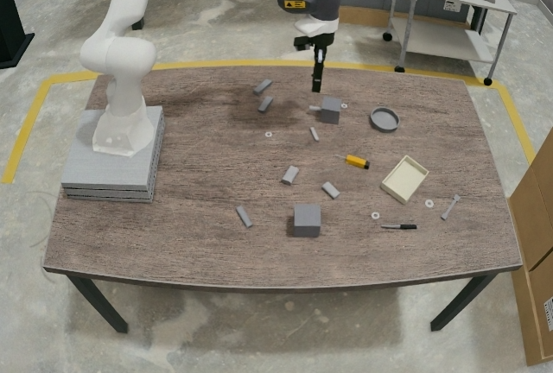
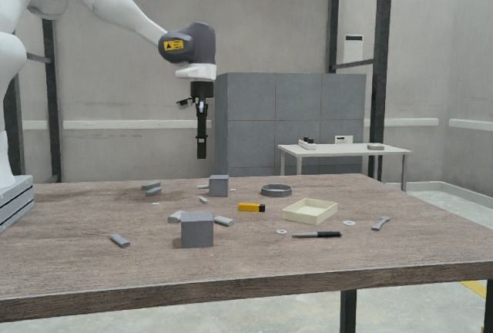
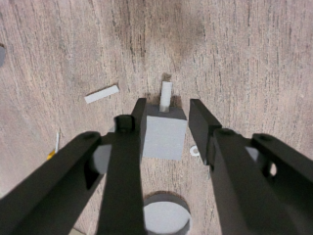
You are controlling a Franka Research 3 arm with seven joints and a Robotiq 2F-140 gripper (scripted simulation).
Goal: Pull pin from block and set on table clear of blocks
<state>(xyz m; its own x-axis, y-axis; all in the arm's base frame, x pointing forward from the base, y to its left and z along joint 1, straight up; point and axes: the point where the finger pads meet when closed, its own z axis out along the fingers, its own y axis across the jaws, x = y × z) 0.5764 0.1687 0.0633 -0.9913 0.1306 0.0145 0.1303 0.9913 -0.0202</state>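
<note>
The small grey block is 13 cm below my hand, 5 cm ahead of it and 1 cm to the right of it. Round my hand: round grey dish: 25 cm ahead, 14 cm below, 3 cm to the right; then yellow-handled tool: 21 cm to the right, 15 cm below, 11 cm ahead; then cream tray: 28 cm to the right, 27 cm ahead, 15 cm below.
</note>
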